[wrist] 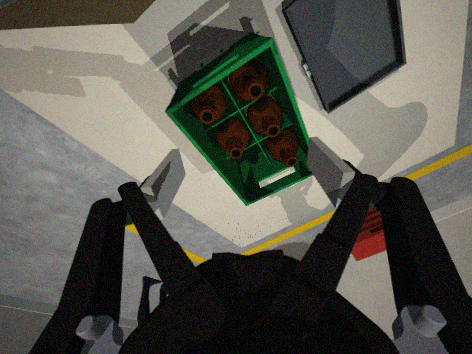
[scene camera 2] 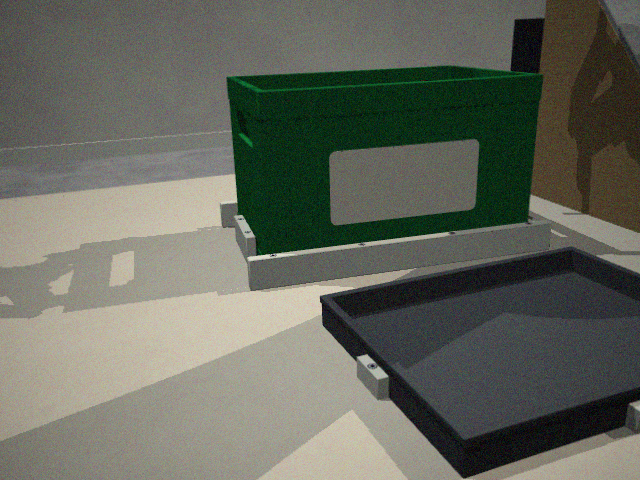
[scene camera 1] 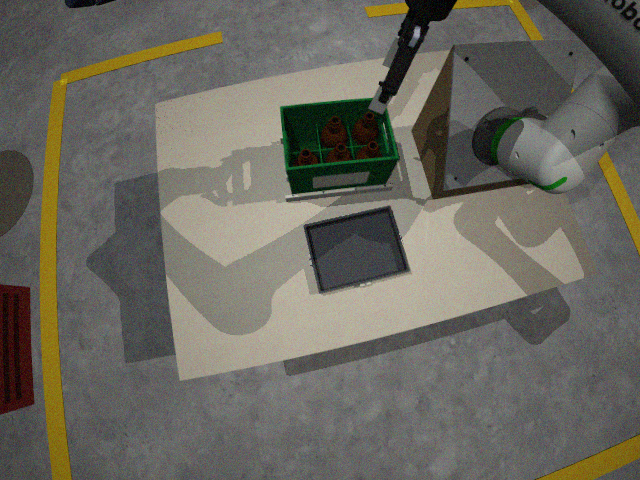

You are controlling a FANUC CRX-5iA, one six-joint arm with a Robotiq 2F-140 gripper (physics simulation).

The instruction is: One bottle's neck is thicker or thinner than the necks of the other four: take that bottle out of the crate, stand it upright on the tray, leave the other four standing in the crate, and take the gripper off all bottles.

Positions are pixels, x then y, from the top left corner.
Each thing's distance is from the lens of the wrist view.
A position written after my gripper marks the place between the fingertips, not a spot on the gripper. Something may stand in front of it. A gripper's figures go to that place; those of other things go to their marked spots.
my gripper (wrist: 243,156): 0.20 m
dark tray (wrist: 344,55): 0.56 m
